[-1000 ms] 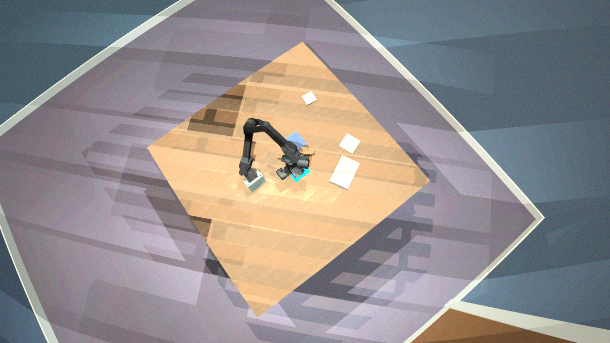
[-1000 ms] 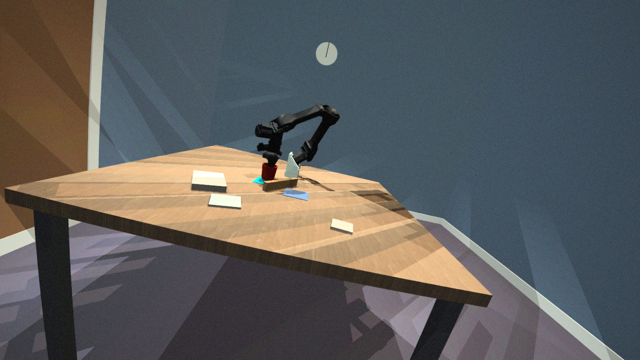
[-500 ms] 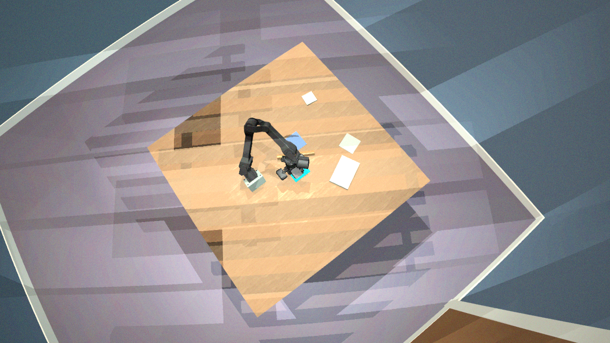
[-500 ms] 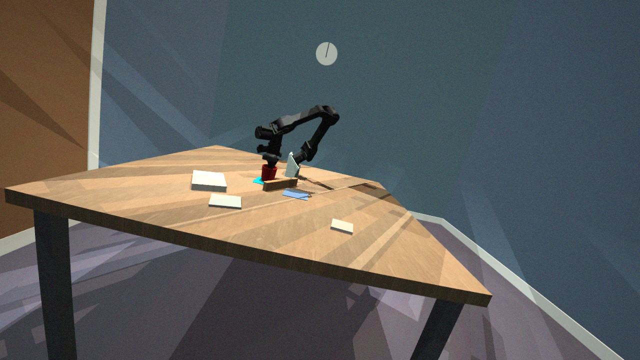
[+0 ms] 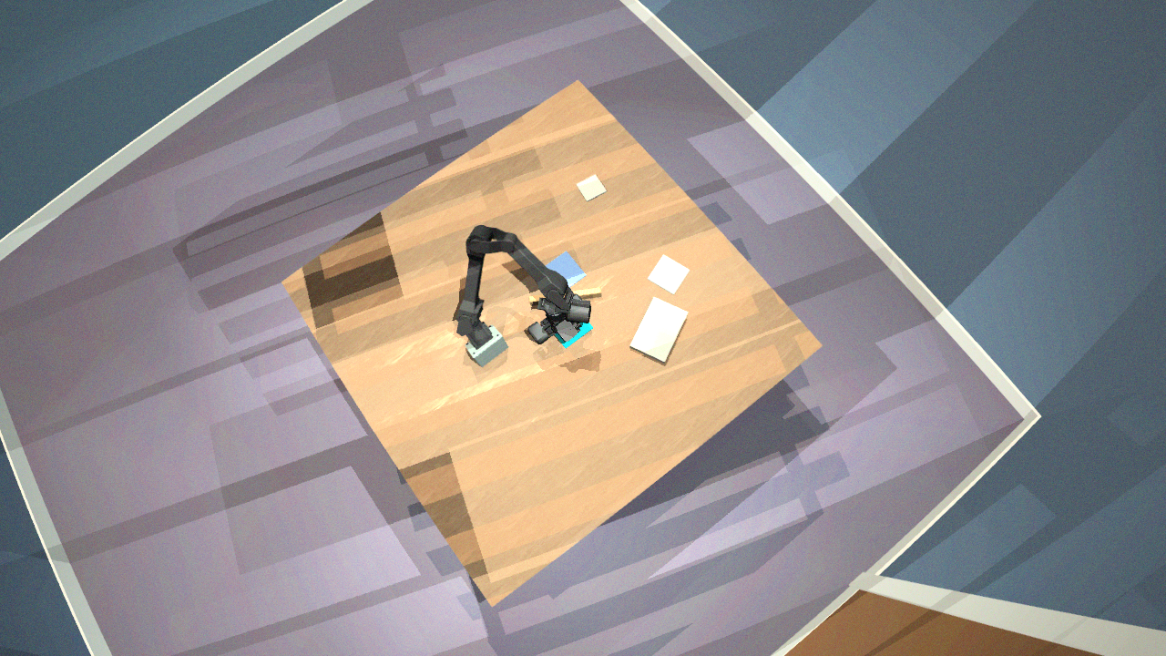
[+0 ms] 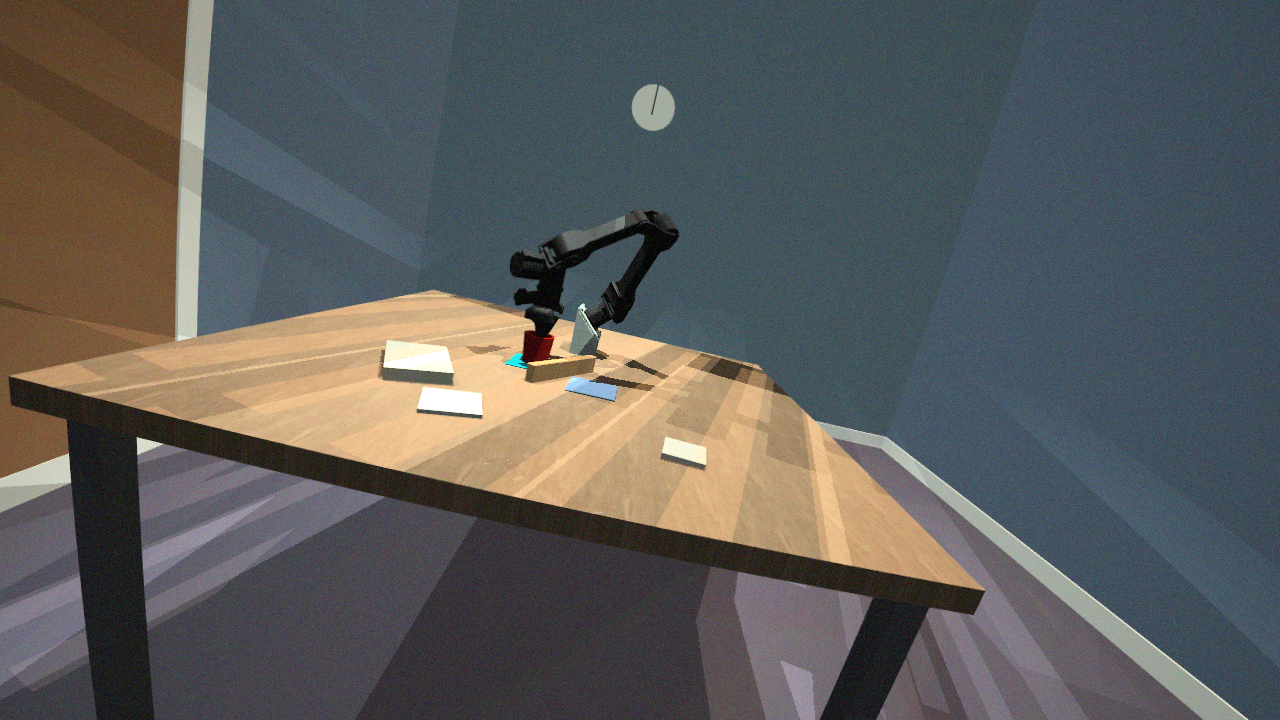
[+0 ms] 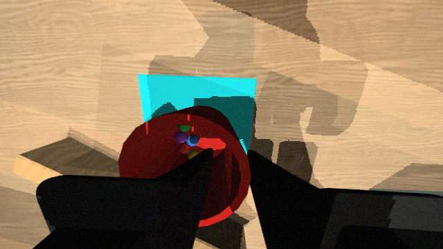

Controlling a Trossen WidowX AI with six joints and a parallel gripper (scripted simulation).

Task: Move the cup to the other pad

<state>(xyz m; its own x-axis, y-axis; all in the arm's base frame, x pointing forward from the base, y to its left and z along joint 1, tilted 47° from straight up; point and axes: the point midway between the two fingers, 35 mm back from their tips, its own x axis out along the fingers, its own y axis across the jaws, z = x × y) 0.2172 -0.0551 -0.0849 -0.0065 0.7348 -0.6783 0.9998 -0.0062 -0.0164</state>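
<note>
My gripper tip is now 30 mm short of the red cup and 10 mm above it. Round my gripper tip: cyan pad (50 mm below, 30 mm ahead); light blue pad (150 mm to the left, 130 mm ahead, 50 mm below); low wooden bar (80 mm to the left, 80 mm ahead, 40 mm below).
</note>
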